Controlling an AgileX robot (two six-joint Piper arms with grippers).
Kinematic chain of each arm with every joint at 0, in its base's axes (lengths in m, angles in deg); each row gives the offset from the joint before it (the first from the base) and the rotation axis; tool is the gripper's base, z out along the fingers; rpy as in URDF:
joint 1: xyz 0 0 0.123 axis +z
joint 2: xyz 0 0 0 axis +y
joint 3: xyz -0.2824 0 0.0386 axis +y
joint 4: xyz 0.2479 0 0.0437 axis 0.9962 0 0.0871
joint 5: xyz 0 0 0 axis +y
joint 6: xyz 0.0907 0 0.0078 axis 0.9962 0 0.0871
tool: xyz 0 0 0 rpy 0 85 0
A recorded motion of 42 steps. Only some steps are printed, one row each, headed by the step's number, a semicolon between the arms.
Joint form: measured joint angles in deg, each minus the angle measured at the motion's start. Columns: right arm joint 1, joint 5, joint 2, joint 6, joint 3, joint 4; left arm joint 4, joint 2, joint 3, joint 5, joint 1, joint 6.
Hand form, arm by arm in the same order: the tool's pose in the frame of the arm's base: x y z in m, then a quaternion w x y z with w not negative. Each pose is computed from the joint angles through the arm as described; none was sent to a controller.
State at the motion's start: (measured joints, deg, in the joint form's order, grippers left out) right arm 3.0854 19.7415 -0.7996 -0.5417 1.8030 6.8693; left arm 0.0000 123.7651 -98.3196 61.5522 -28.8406 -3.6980
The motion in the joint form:
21: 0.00 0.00 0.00 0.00 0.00 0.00; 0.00 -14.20 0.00 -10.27 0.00 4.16
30: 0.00 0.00 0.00 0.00 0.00 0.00; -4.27 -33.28 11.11 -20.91 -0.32 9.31
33: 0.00 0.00 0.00 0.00 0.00 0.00; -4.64 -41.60 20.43 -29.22 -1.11 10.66
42: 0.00 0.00 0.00 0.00 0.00 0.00; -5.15 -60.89 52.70 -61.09 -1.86 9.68
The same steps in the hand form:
21: 0.0530 0.0066 0.1724 0.60125 0.00754 0.79650 0.06353; 0.3779 -0.2081 0.2938 0.27107 0.24285 0.92890 -0.06854
30: 0.0530 0.0066 0.1724 0.60125 0.00754 0.79650 0.06353; 0.3137 -0.1801 0.3774 0.41484 0.25507 0.86495 -0.12129
33: 0.0530 0.0066 0.1724 0.60125 0.00754 0.79650 0.06353; 0.2819 -0.1670 0.3855 0.47053 0.25783 0.83349 -0.13200
42: 0.0530 0.0066 0.1724 0.60125 0.00754 0.79650 0.06353; 0.2098 -0.1247 0.3400 0.60329 0.21244 0.75162 -0.16120

